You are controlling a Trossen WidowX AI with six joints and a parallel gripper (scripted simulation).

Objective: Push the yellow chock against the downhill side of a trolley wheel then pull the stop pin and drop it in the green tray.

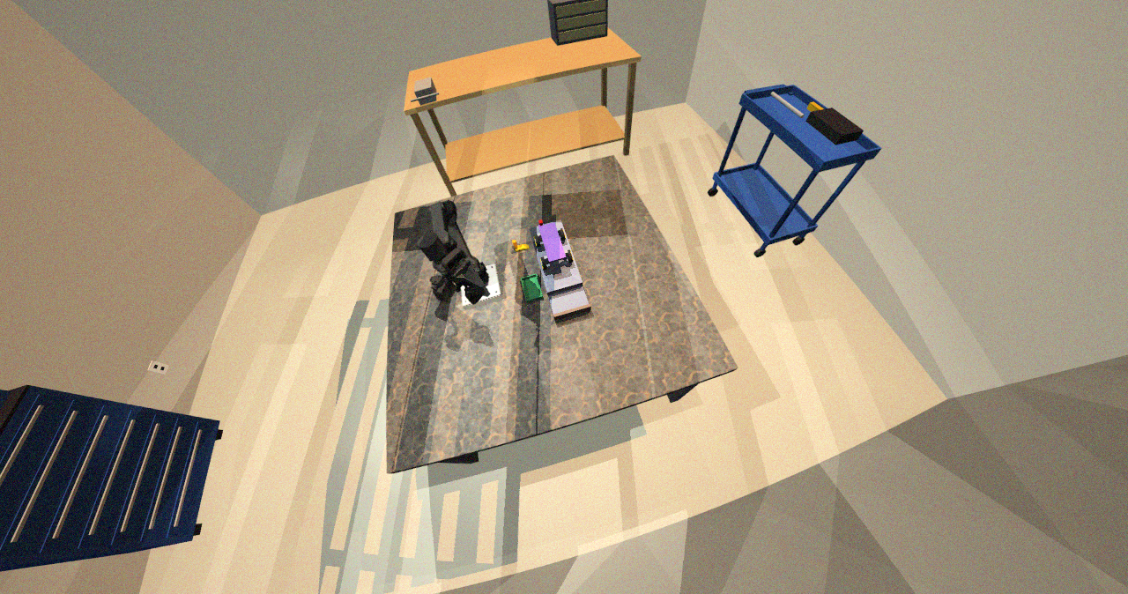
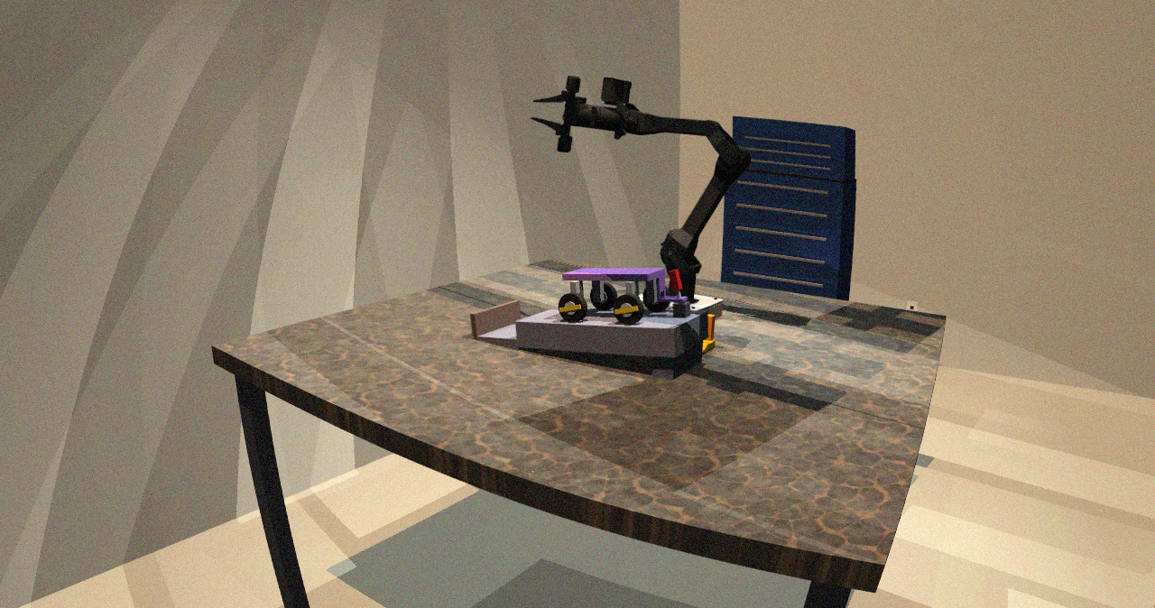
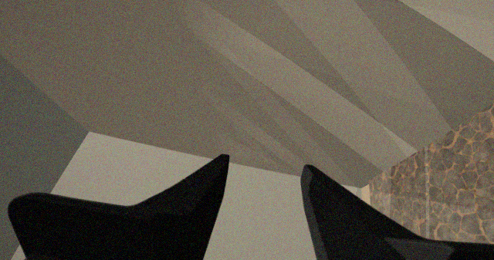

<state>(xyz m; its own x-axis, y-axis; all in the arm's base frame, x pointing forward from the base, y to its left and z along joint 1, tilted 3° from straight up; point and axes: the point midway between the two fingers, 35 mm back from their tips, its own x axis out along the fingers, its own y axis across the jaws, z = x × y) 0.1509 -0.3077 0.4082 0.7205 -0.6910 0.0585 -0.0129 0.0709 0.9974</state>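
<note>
The yellow chock lies 20 mm ahead of my gripper tip, 500 mm to the left of it and 440 mm below it. The rest, counted from my gripper tip: brown block (210 mm ahead, 110 mm to the left, 440 mm below); then green tray (60 mm ahead, 270 mm to the left, 470 mm below); then trolley (170 mm ahead, 390 mm to the left, 350 mm below).
</note>
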